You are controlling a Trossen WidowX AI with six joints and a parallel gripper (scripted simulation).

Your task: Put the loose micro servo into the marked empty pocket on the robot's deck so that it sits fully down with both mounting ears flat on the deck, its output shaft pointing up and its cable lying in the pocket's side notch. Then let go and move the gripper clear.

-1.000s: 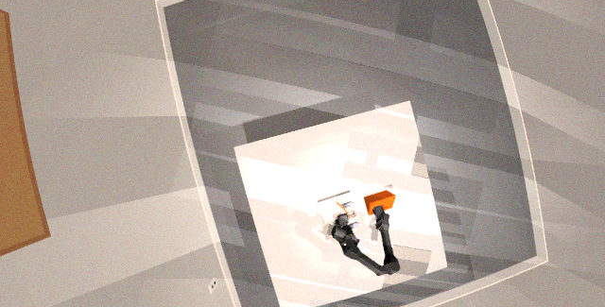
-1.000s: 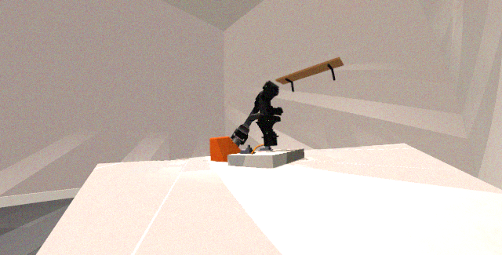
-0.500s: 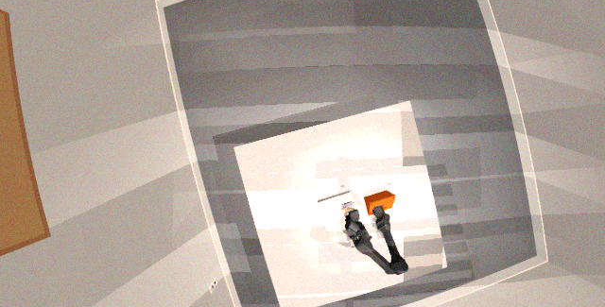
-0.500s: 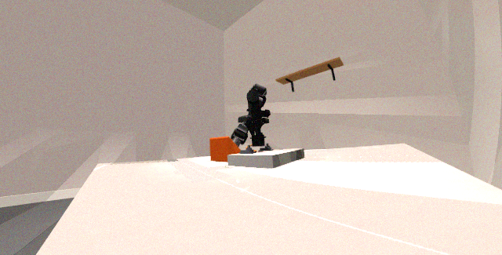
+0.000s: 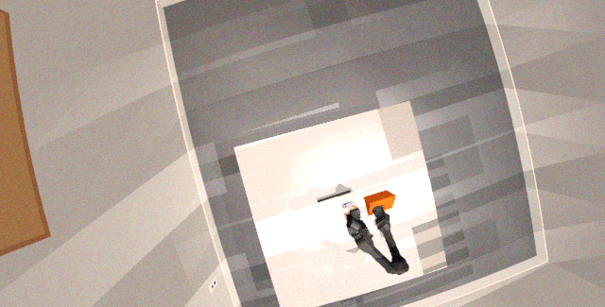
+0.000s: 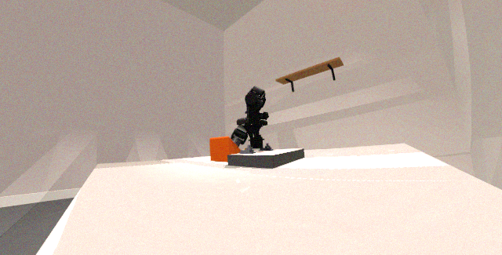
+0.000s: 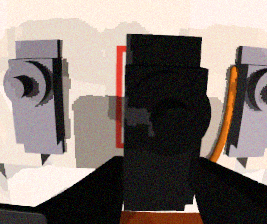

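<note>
My gripper tip is 12 cm short of the pale deck, 2 cm to the right of it and 9 cm above it.
</note>
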